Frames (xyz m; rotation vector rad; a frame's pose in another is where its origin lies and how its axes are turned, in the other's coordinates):
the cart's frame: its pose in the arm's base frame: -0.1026 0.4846 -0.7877 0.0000 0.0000 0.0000
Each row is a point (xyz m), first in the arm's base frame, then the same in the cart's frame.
Working: the arm's base frame: its pose in the cart's frame: 0.1026 -0.4846 0.7877 0.0000 0.0000 0.0000

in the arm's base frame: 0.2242 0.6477 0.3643
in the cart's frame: 0.3268 0.1631 1.1520
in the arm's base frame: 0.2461 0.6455 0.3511
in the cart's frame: 0.3487 0.1609 1.1388
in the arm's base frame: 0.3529 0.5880 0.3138
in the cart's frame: 0.4555 0.1034 1.1015
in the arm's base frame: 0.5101 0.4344 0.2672
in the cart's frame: 0.6127 -0.0502 1.0549
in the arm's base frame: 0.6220 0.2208 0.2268
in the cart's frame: 0.7246 -0.2638 1.0145
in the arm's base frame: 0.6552 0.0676 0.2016
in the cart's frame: 0.7578 -0.4170 0.9893
